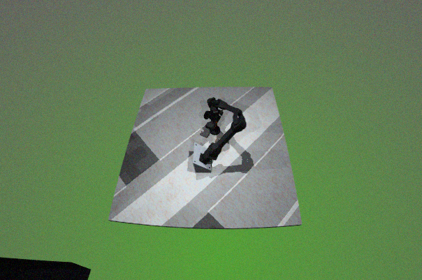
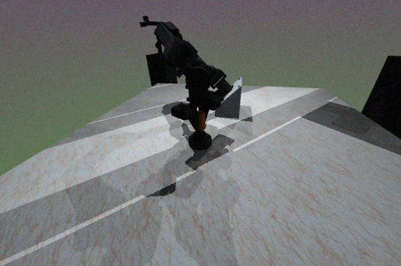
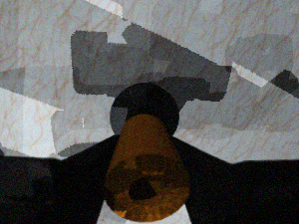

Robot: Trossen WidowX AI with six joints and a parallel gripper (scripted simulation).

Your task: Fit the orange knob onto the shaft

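Now: the orange knob 2 cm above my gripper tip. Also, from my gripper tip: dark round pedestal: 4 cm below.
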